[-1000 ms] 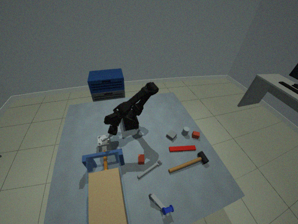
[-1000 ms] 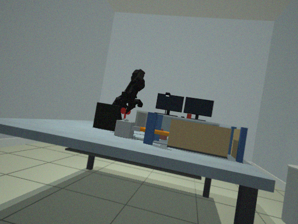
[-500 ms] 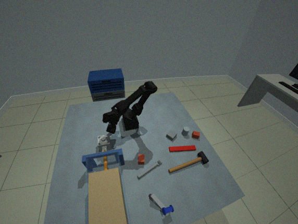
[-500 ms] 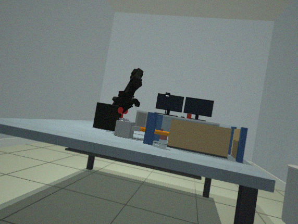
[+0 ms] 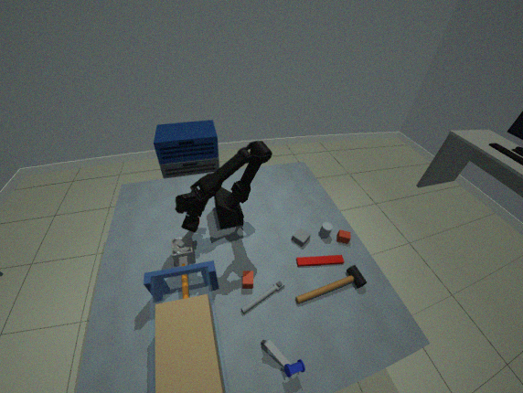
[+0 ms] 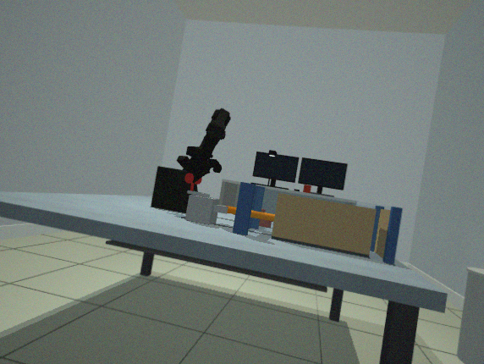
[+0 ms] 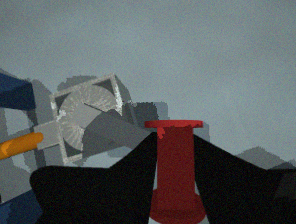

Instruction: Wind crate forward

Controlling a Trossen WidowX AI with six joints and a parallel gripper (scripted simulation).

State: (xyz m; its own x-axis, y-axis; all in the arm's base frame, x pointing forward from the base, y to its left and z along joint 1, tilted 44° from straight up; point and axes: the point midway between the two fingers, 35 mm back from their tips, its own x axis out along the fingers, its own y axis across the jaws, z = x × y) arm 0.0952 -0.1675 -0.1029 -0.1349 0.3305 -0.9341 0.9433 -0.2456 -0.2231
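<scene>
Now: the red-knobbed winch handle 30 mm below my gripper tip, 30 mm ahead of it and 10 mm to the right of it. Round my gripper tip: grey winch: 100 mm below, 70 mm ahead, 60 mm to the right; clear-panelled cubby: 490 mm ahead, 60 mm to the right, 20 mm below; red knob: 20 mm to the left, 10 mm ahead.
</scene>
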